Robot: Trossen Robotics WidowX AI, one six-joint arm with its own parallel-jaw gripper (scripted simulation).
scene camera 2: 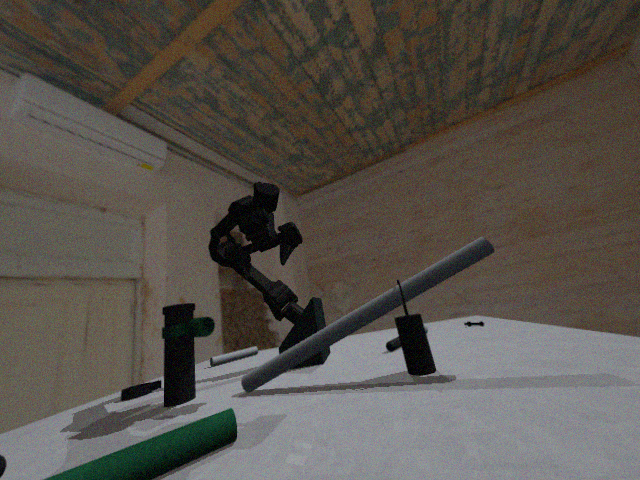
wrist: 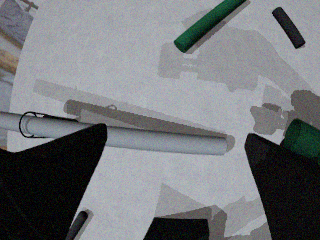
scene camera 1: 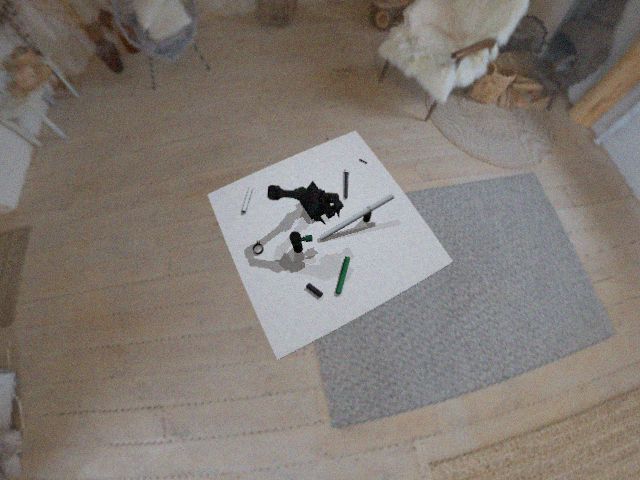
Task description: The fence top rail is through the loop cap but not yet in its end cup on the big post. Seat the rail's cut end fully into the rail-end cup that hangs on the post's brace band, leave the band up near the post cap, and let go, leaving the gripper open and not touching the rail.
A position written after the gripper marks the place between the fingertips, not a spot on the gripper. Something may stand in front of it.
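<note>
Gripper (scene camera 2: 263, 271) open and holding nothing; the wrist view shows the gripper (wrist: 178, 136) as well. A big black post (scene camera 2: 179, 359) and a loop cap (scene camera 2: 415, 346) are also visible.
</note>
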